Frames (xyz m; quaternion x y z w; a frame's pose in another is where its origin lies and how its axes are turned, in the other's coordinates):
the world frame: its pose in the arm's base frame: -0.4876 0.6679 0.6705 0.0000 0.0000 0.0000 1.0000
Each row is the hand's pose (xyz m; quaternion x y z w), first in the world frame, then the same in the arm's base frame.
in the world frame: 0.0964 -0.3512 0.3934 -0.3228 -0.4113 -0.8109 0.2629
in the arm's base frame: -0.3912 0.3167 1.0639 -0.3228 -0.4113 -0.8109 0.2629
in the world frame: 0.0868 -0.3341 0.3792 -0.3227 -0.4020 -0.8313 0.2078
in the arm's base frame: -0.4008 0.3338 1.0497 -0.3227 -0.4020 -0.8313 0.2078
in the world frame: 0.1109 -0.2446 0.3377 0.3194 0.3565 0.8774 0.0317
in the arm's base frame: -0.3767 0.4233 1.0082 0.3194 0.3565 0.8774 0.0317
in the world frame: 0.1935 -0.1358 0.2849 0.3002 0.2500 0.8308 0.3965
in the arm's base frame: -0.2941 0.5321 0.9554 0.3002 0.2500 0.8308 0.3965
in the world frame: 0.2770 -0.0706 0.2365 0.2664 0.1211 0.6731 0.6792
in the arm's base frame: -0.2106 0.5973 0.9070 0.2664 0.1211 0.6731 0.6792
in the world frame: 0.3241 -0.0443 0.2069 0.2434 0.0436 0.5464 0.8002
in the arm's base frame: -0.1635 0.6236 0.8774 0.2434 0.0436 0.5464 0.8002
